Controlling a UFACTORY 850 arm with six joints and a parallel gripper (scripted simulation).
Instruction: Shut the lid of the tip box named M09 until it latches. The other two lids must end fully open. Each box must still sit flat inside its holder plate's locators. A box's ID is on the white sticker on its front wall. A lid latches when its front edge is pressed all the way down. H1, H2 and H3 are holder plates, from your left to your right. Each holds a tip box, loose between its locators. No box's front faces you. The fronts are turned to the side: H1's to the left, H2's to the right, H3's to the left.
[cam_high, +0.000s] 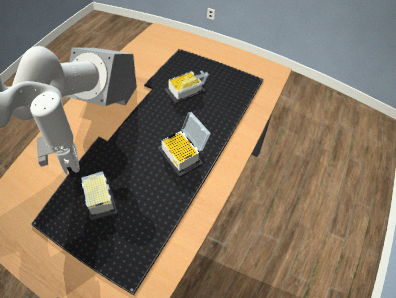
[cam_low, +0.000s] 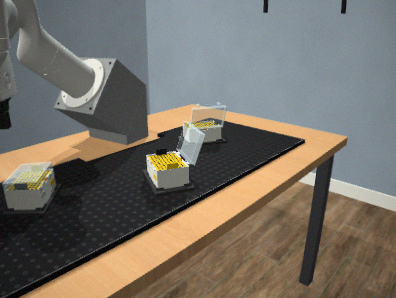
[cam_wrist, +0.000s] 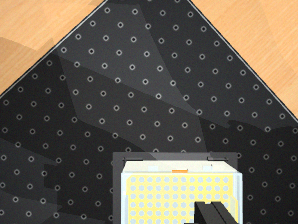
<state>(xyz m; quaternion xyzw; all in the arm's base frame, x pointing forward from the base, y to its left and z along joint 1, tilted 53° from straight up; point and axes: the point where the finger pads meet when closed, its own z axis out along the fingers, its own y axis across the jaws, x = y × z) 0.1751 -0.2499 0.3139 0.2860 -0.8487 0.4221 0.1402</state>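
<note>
My hand is 150 mm above the yellow tip rack, 30 mm short of it and 20 mm to the right of it.
</note>
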